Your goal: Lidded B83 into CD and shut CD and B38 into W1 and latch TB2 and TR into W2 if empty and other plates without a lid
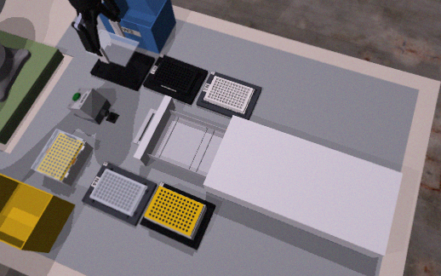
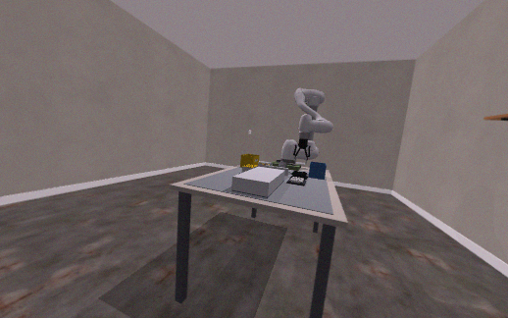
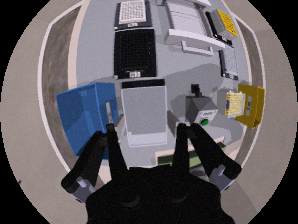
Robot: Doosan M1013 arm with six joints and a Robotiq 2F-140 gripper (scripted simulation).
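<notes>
Right now the clear assay plate is 13 cm ahead of my hand, 38 cm to the right of it and 10 cm below it. Also, from my hand: flat grey lid (2 cm below); black lid park nest (12 cm below); blue bin W2 (2 cm ahead, 15 cm to the left, 8 cm below).
</notes>
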